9 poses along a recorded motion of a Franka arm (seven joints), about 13 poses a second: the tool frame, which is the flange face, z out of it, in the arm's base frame.
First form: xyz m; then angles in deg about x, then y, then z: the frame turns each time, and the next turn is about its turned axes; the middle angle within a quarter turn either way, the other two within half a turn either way.
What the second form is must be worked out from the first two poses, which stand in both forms.
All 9 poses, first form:
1: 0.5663, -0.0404, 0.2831, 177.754, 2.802, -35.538
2: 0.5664, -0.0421, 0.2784, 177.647, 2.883, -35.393
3: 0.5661, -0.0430, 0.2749, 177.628, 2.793, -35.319
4: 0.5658, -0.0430, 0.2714, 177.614, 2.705, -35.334
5: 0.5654, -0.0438, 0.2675, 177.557, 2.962, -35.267
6: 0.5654, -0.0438, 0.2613, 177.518, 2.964, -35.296
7: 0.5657, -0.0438, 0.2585, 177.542, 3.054, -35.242
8: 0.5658, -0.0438, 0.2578, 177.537, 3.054, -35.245
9: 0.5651, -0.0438, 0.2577, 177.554, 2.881, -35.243
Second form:
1: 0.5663, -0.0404, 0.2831, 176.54, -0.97, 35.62
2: 0.5664, -0.0421, 0.2784, 176.41, -0.98, 35.48
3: 0.5661, -0.0430, 0.2749, 176.45, -0.91, 35.40
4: 0.5658, -0.0430, 0.2714, 176.49, -0.82, 35.42
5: 0.5654, -0.0438, 0.2675, 176.29, -1.01, 35.36
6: 0.5654, -0.0438, 0.2613, 176.26, -0.98, 35.39
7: 0.5657, -0.0438, 0.2585, 176.23, -1.07, 35.34
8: 0.5658, -0.0438, 0.2578, 176.23, -1.07, 35.35
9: 0.5651, -0.0438, 0.2577, 176.34, -0.94, 35.33
